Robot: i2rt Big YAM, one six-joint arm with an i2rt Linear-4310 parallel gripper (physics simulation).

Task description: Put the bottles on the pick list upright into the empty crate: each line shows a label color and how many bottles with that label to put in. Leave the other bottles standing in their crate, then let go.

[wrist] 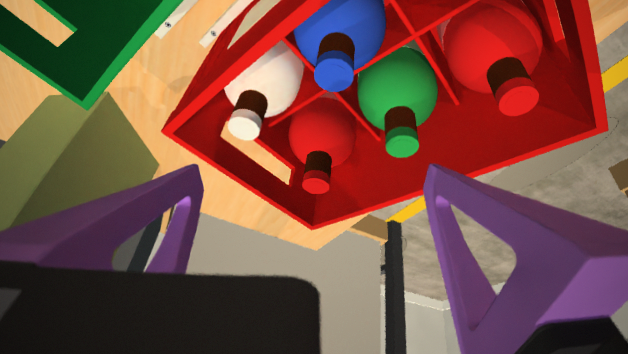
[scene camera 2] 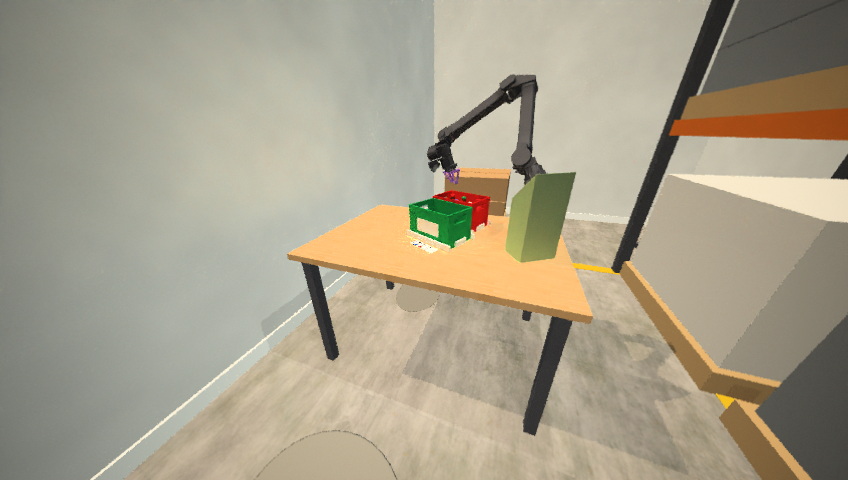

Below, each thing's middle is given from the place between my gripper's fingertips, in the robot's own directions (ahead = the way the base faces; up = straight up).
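From my hand: white bottle [wrist: 269,86], 17 cm below, 10 cm behind, 3 cm to the left. Green bottle [wrist: 398,93], 17 cm below my hand, 9 cm to the right, 4 cm behind.
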